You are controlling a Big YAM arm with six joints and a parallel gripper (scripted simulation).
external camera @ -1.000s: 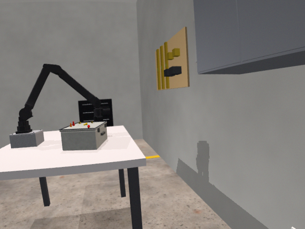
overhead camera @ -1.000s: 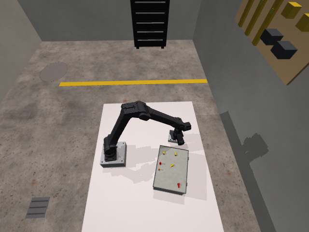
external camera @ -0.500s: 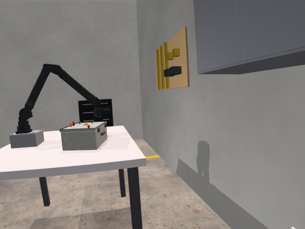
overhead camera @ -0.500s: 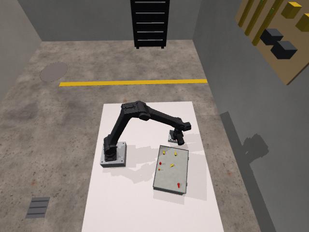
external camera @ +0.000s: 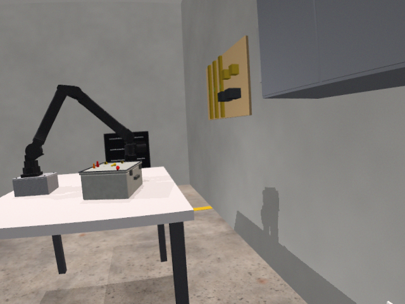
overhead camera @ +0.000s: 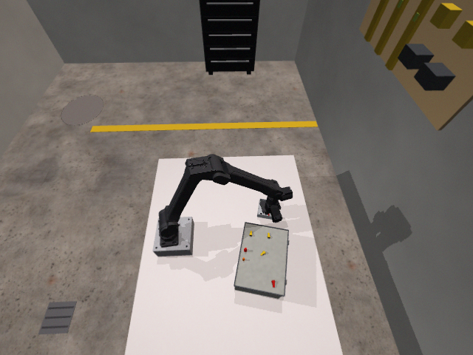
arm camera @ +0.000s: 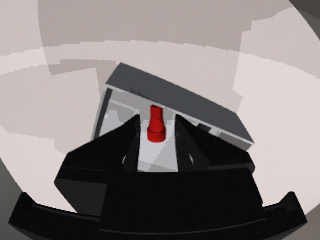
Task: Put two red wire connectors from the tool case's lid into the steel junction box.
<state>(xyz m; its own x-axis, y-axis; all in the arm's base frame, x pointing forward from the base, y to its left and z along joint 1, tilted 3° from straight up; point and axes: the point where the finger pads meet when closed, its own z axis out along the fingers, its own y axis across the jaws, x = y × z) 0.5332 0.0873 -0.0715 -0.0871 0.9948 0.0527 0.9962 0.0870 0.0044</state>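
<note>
Now: hand 260 mm to the left of the grey tool case, 100 mm past it and 80 mm below it. The rest, counted from my hand: orange connector (260 mm to the right, 190 mm behind, 120 mm above).
</note>
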